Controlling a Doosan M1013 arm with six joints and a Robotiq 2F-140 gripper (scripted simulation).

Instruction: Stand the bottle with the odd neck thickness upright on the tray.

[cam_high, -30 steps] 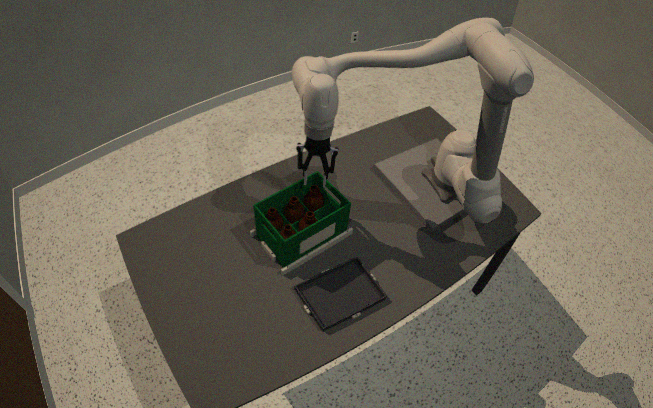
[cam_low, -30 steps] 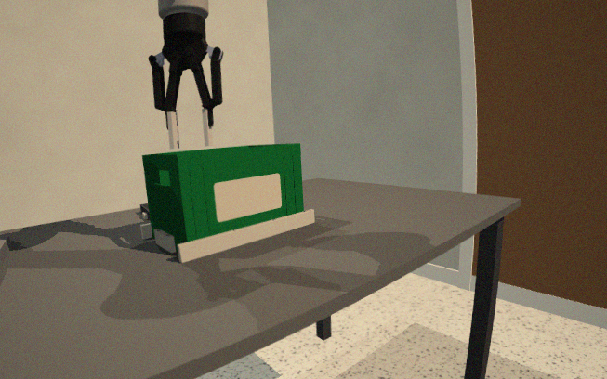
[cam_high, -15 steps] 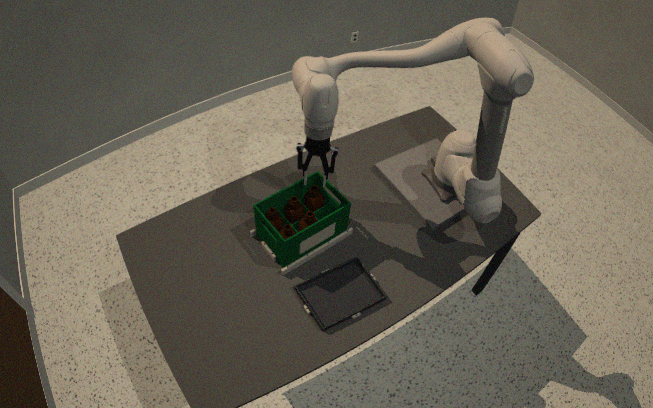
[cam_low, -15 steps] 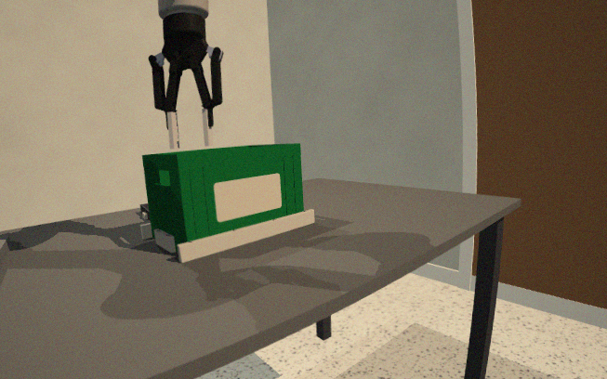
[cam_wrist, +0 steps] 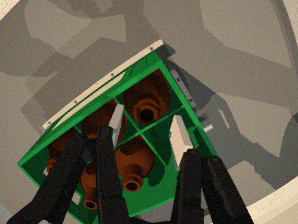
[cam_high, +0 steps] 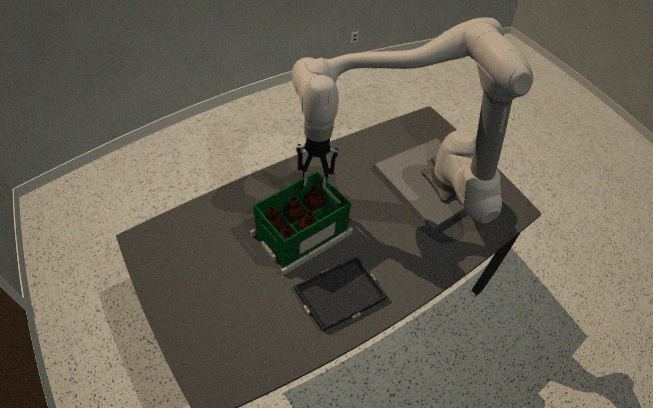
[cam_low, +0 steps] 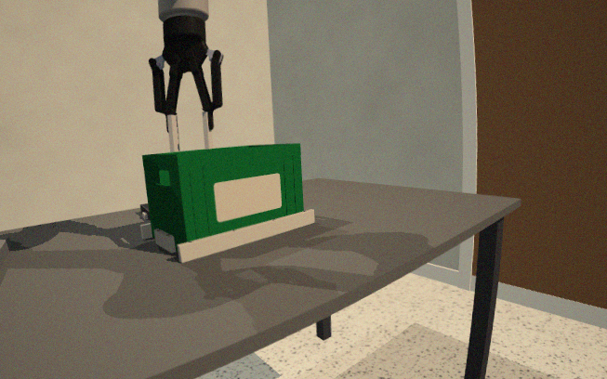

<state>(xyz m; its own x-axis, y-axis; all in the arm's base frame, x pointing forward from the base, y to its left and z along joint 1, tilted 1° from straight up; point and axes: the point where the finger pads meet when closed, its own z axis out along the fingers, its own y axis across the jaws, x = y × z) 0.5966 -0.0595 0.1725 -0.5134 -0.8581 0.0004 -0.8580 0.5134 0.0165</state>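
The crate lies 70 mm ahead of my hand, 60 mm to the left of it and 120 mm below it. Round my hand: bottle: 150 mm ahead, 130 mm to the left, 120 mm below; black tray: 50 mm ahead, 350 mm to the left, 200 mm below.
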